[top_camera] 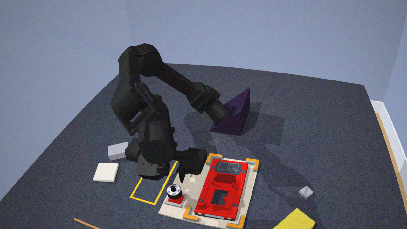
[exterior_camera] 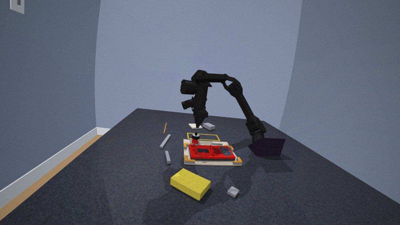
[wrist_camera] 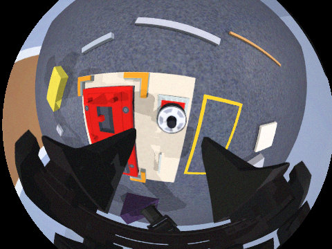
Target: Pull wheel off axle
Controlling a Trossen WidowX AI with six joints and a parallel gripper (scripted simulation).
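My gripper tip is 6 cm above the wheel. Round my gripper tip: white tile 26 cm to the right, 10 cm below, 3 cm behind; then black upright axle 7 cm below; then wooden stick 18 cm to the right, 17 cm ahead, 10 cm below.
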